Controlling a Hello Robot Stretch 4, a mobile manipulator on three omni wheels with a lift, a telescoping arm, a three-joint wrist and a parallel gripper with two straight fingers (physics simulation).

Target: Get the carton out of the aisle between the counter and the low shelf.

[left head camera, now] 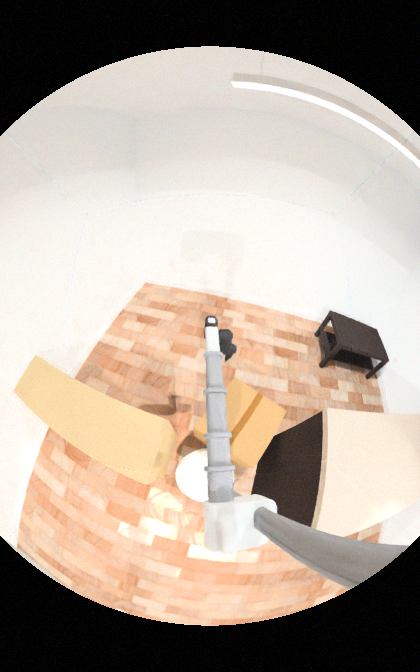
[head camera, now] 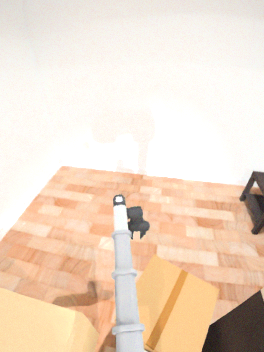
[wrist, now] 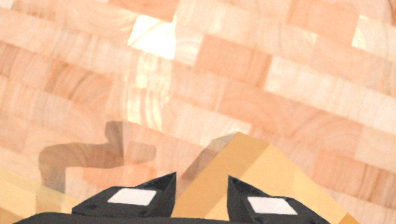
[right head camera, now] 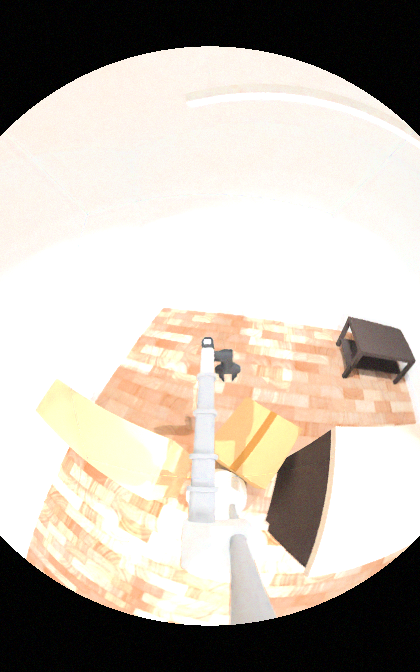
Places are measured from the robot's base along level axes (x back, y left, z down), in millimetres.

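Pixels of known places: gripper, fingertip midpoint: (head camera: 136, 238) (wrist: 201, 189).
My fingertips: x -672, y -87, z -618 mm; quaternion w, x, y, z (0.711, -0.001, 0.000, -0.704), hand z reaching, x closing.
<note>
Behind a point stands the place of what it marks.
The tan carton (head camera: 192, 310) {x -313, y -366, z -379 mm} (left head camera: 262, 425) (right head camera: 272, 440) (wrist: 285, 180) {x -615, y -248, z -379 mm} with a darker tape strip sits on the floor, turned at an angle. It lies between a long pale-yellow unit (head camera: 35, 320) {x -297, y 415, z -583 mm} (left head camera: 100, 425) (right head camera: 110, 450) on the left and a cream-topped, dark-sided unit (head camera: 240, 325) {x -175, y -473, z -629 mm} (left head camera: 370, 465) (right head camera: 370, 490) on the right. The arm hides part of its left side. My gripper (head camera: 137, 237) {x -672, y -87, z -619 mm} (right head camera: 228, 379) (wrist: 201, 189) {x -672, y -87, z -619 mm} is open and empty, beyond the carton's far edge in the head views. In the wrist view a carton corner shows below the fingers; contact is not visible.
A small black table (head camera: 257, 205) {x -1220, y -1560, z -123 mm} (left head camera: 355, 335) (right head camera: 380, 340) stands by the wall at the far right. My white round base (left head camera: 190, 475) (right head camera: 232, 490) is close to the carton's near side. White walls bound the floor at the far end and left.
</note>
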